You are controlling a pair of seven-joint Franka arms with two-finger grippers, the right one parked.
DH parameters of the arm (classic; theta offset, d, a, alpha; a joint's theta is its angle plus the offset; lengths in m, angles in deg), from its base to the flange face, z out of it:
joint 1: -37.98 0.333 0 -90
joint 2: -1.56 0 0 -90
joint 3: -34.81 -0.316 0.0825 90
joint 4: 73.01 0 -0.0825 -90
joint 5: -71.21 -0.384 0 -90
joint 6: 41.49 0 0.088 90
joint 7: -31.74 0.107 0 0
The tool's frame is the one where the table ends.
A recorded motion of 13 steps. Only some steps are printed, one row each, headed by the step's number.
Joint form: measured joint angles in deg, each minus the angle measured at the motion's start. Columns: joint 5, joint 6, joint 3, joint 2, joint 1, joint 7, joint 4.
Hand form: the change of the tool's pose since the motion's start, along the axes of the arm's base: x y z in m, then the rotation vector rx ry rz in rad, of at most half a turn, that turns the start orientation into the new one. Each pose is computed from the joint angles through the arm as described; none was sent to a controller.
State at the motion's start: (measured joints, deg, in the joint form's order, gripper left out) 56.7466 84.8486 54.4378 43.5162 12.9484 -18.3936 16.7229
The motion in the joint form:
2: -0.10 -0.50 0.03 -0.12 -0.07 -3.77 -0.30
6: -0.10 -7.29 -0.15 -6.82 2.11 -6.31 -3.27
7: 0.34 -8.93 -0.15 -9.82 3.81 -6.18 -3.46
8: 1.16 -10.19 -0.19 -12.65 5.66 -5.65 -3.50
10: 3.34 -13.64 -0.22 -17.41 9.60 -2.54 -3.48
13: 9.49 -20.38 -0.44 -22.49 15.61 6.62 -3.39
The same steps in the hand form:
2: 0.0003 -0.0008 0.0029 0.0063 -0.0019 0.0639
6: 0.0295 0.0231 0.0941 0.0147 -0.0699 0.1597
7: 0.0403 0.0415 0.1286 0.0076 -0.0953 0.1928
8: 0.0499 0.0618 0.1602 -0.0044 -0.1162 0.2243
10: 0.0635 0.1063 0.2096 -0.0140 -0.1255 0.2567
13: 0.0725 0.1731 0.2552 -0.0396 -0.0552 0.2400

